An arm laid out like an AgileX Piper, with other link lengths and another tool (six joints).
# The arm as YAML. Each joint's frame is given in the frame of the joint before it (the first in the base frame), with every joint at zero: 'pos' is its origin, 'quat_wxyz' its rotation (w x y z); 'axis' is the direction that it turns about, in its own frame. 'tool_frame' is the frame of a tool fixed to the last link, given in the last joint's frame.
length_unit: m
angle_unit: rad
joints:
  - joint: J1
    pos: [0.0, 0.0, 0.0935]
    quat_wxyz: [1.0, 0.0, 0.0, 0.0]
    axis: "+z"
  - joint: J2
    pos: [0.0, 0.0, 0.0]
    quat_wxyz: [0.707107, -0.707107, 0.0, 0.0]
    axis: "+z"
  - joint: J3
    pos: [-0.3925, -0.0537, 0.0]
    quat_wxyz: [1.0, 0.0, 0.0, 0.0]
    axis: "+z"
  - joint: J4
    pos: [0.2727, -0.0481, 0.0]
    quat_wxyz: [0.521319, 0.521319, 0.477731, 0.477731]
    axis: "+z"
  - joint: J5
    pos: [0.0, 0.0, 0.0]
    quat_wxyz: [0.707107, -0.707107, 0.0, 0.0]
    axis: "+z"
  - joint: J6
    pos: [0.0, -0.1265, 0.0]
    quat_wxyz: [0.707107, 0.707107, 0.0, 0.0]
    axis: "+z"
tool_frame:
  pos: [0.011, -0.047, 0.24]
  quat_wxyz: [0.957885, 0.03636, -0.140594, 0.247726]
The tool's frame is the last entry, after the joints.
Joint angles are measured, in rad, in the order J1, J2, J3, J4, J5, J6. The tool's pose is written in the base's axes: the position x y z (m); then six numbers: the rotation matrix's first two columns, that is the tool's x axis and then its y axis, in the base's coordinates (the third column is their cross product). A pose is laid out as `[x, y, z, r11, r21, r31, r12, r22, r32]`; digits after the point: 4 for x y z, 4 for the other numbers.
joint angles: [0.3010, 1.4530, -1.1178, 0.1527, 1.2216, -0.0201]
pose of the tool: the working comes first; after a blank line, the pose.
Where each joint sits with the arm in this pose, in the base's axes (m; each line is computed from the numbers above, not from the rounded line before):
J1: 0.0000 0.0000 0.0935
J2: 0.0000 0.0000 0.0935
J3: 0.0069 0.0021 0.4896
J4: 0.2679 0.0832 0.4453
J5: 0.2679 0.0832 0.4453
J6: 0.2751 0.1043 0.3208
the tool: 0.2912 0.0969 0.0766

[0.2912, 0.0969, 0.0766, -0.9158, 0.2679, -0.2992, 0.2231, 0.9588, 0.1758]
